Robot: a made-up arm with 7 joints. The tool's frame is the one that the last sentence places.
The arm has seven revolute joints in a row. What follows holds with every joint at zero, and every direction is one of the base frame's.
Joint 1 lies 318.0 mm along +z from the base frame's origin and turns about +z.
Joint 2 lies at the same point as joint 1 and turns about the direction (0, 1, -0.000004).
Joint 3 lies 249.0 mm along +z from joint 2 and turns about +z.
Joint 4 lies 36.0 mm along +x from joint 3 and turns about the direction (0, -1, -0.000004).
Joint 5 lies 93.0 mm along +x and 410.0 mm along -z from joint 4 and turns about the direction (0, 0.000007, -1).
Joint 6 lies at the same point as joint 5 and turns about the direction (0, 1, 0.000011).
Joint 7 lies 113.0 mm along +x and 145.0 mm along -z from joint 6 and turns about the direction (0, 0.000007, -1).
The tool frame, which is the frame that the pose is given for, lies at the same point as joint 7; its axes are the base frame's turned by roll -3.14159, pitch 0.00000 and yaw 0.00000 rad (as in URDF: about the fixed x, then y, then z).
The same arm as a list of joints. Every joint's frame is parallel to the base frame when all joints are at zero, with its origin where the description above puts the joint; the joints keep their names.
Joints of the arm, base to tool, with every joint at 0 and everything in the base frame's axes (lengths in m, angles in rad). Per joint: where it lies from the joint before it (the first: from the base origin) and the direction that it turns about. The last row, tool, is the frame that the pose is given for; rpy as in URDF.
joint 1: axis +z offset 0 0 0.318
joint 2: axis +y offset 0 0 0
joint 3: axis +z offset 0 0 0.249
joint 4: axis -y offset 0.036 0 0
joint 5: axis -z offset 0.093 0 -0.41
joint 6: axis +y offset 0 0 0
joint 7: axis -z offset 0.113 0 -0.145
tool: offset 0 0 0 rpy -3.1416 0 0

